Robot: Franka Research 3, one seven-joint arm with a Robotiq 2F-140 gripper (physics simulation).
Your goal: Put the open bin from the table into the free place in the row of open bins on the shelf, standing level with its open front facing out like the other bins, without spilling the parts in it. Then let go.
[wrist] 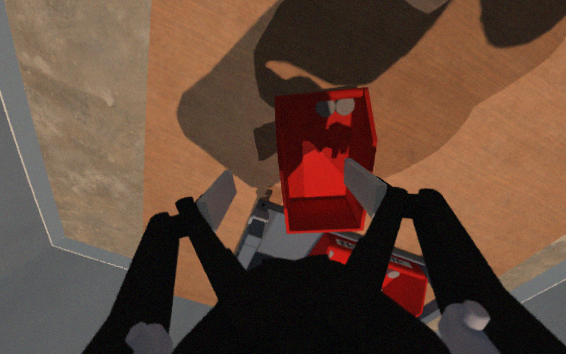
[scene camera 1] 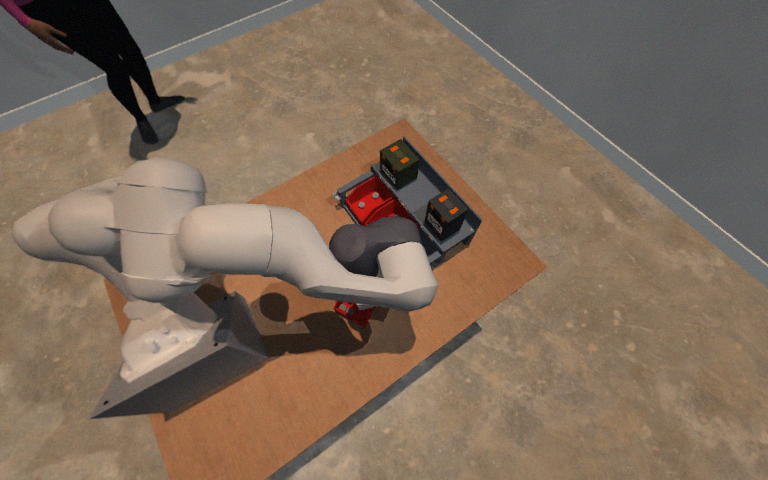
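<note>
The open red bin (scene camera 1: 353, 312) (wrist: 320, 175) stands on the wooden table (scene camera 1: 271, 407) (wrist: 190, 45), partly under the arm in the scene view. Two round grey parts (wrist: 335, 107) lie at its far end in the wrist view. My gripper (wrist: 288, 176) is open and empty, above the bin; its right finger overlaps the bin's right side in the wrist view and its left finger is out to the left of it. The arm hides the gripper in the scene view. The grey shelf (scene camera 1: 421, 195) (wrist: 290, 235) holds red bins (scene camera 1: 365, 198) (wrist: 407, 290); a bare grey stretch shows beside them in the wrist view.
A green box (scene camera 1: 399, 164) and a black box (scene camera 1: 446, 216) stand on the shelf's upper level. The arm passes over part of the bin row. The robot's grey base (scene camera 1: 198, 362) stands at the table's left. A person (scene camera 1: 121, 62) stands on the floor at the upper left.
</note>
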